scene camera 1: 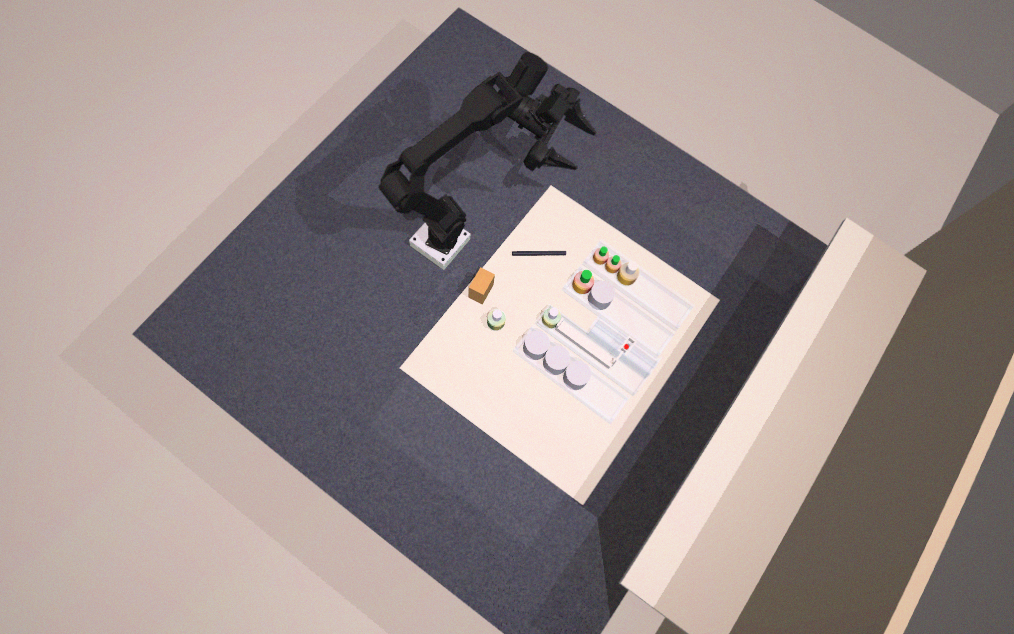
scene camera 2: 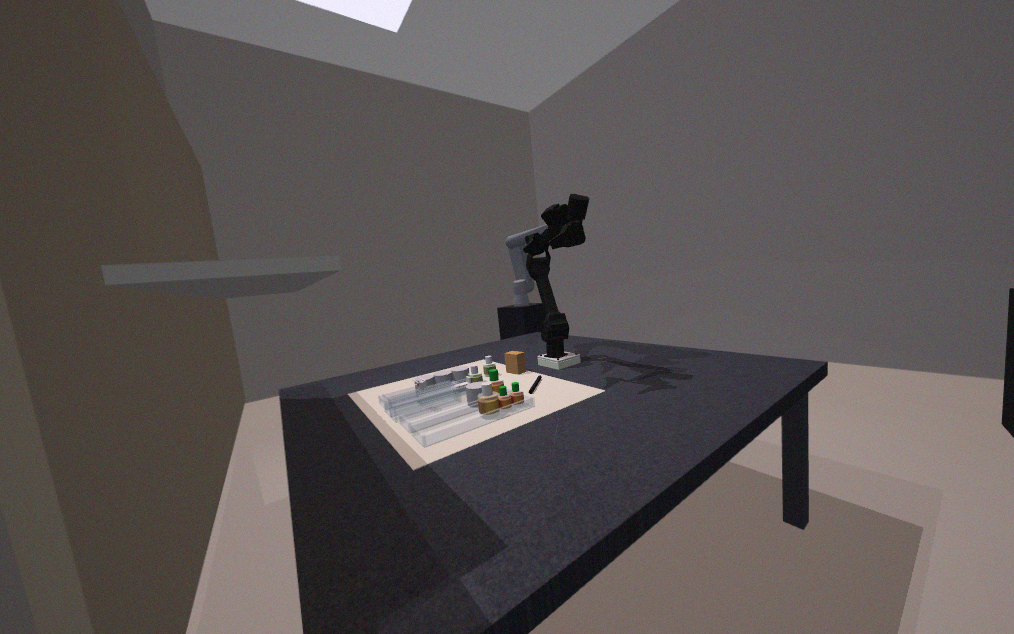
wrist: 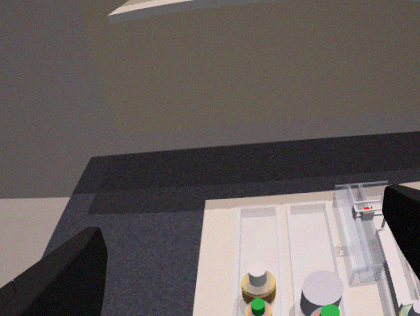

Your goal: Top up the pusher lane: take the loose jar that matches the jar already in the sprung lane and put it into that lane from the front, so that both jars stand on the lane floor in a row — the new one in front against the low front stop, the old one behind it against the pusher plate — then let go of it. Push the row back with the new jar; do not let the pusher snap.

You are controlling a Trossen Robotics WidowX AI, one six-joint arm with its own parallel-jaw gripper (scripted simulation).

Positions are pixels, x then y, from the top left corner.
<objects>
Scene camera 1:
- my gripper: 586, 151
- wall shelf: 703, 559
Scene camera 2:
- my gripper: 536, 247
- sprung lane: 396, 404
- wall shelf: 221, 279
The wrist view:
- my gripper: 250, 222
</objects>
